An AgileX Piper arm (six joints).
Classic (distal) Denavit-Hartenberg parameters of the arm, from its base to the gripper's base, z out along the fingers. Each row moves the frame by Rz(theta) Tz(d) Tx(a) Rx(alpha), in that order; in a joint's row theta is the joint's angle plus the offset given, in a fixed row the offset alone. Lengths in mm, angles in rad.
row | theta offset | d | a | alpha
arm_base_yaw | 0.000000 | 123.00 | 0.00 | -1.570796
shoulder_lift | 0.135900 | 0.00 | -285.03 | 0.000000
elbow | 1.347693 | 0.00 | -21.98 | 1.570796
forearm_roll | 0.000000 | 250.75 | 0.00 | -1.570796
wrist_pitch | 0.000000 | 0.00 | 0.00 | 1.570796
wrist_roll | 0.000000 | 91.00 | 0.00 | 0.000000
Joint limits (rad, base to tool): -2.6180..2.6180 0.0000..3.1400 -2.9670..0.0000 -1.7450..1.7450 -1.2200..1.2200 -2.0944..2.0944
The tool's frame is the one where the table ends.
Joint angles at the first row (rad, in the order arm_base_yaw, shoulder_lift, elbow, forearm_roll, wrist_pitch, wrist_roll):
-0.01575, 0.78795, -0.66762, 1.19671, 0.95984, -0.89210
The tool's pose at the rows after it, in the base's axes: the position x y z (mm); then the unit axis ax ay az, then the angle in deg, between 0 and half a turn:
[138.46 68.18 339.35 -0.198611 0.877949 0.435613 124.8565]
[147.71 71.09 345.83 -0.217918 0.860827 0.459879 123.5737]
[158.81 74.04 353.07 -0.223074 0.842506 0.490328 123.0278]
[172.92 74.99 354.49 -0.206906 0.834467 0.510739 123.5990]
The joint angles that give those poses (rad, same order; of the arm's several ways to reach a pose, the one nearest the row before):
-0.01576, 0.81218, -0.67606, 1.26391, 0.94587, -0.95523
-0.01427, 0.85967, -0.70135, 1.34483, 0.97069, -1.04070
-0.00966, 0.91422, -0.73405, 1.42294, 0.99655, -1.09307
-0.00753, 0.97352, -0.75813, 1.47578, 1.00126, -1.11035

